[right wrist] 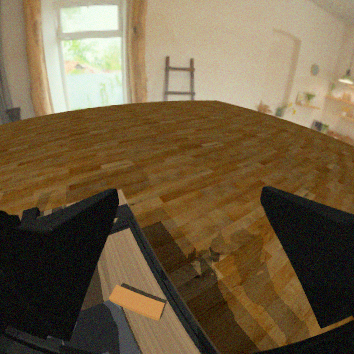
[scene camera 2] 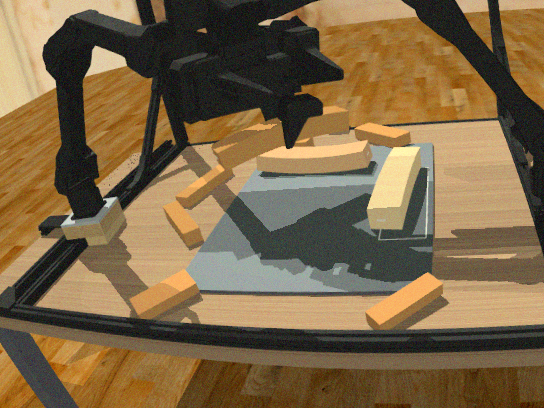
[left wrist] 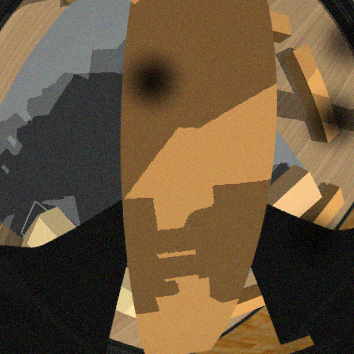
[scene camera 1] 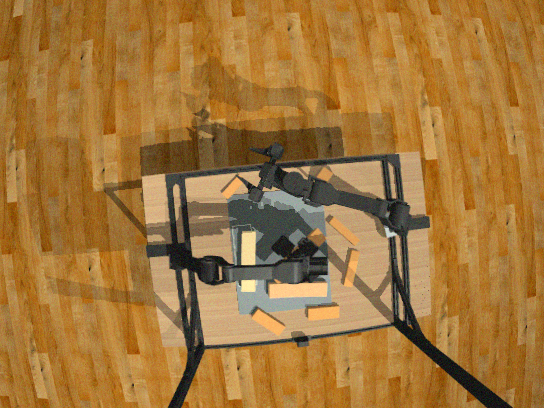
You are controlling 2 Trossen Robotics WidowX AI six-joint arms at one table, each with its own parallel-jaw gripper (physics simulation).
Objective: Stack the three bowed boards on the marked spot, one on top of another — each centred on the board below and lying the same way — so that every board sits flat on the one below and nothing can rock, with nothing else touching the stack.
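Where they show: left gripper, fingertip midpoint: [scene camera 2: 281, 143] [left wrist: 182, 199]; right gripper, fingertip midpoint: [right wrist: 190, 194] [scene camera 2: 310, 86] [scene camera 1: 242, 161]; left arm's base, link origin: [scene camera 1: 181, 255]; right arm's base, link origin: [scene camera 2: 89, 210].
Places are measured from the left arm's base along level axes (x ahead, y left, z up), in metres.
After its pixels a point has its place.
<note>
A pale yellow bowed board [scene camera 1: 248, 250] {x 0.279, y -0.022, z 0.034 m} [scene camera 2: 395, 185] {x 0.272, y -0.012, z 0.033 m} [left wrist: 50, 230] {x 0.314, y 0.021, z 0.029 m} lies on the grey mat [scene camera 1: 280, 306] {x 0.363, y -0.285, z -0.014 m} [scene camera 2: 220, 277] {x 0.543, y 0.149, z -0.014 m}, partly over the white outline [scene camera 2: 427, 200] {x 0.220, y -0.035, z -0.013 m}, which shows past its right side and near end in scene camera 2. A peach bowed board [scene camera 1: 298, 290] {x 0.446, y -0.221, z 0.022 m} [scene camera 2: 315, 157] {x 0.435, y -0.191, z 0.021 m} [left wrist: 300, 195] {x 0.533, y -0.230, z 0.028 m} lies crosswise on the mat, apart from it. My left gripper [scene camera 1: 298, 255] {x 0.461, y -0.061, z 0.109 m} [scene camera 2: 295, 125] [left wrist: 182, 199] {x 0.461, y -0.061, z 0.109 m} is shut on an orange bowed board [scene camera 1: 316, 236] {x 0.535, y -0.004, z 0.143 m} [scene camera 2: 250, 140] {x 0.496, y -0.007, z 0.142 m} [left wrist: 210, 150] {x 0.488, y -0.045, z 0.149 m}, held above the mat. My right gripper [scene camera 1: 246, 164] {x 0.325, y 0.281, z 0.294 m} [scene camera 2: 307, 84] {x 0.325, y 0.281, z 0.294 m} [right wrist: 190, 194] {x 0.325, y 0.281, z 0.294 m} is open and empty, high near the table's edge.
Several small orange blocks lie around the mat, among them one near the mat corner [scene camera 1: 231, 187] {x 0.254, y 0.235, z 0.002 m} [scene camera 2: 405, 300] {x 0.262, y 0.242, z 0.002 m} [right wrist: 137, 301] {x 0.265, y 0.238, z 0.002 m}, others at the side [scene camera 1: 342, 230] {x 0.667, y -0.016, z 0.007 m} [scene camera 1: 352, 267] {x 0.685, y -0.177, z 0.003 m}, and two beyond the peach board [scene camera 1: 322, 312] {x 0.530, y -0.339, z 0.008 m} [scene camera 1: 268, 321] {x 0.303, y -0.333, z 0.009 m}. A dark frame [scene camera 2: 300, 335] {x 0.391, y 0.290, z -0.005 m} edges the table.
</note>
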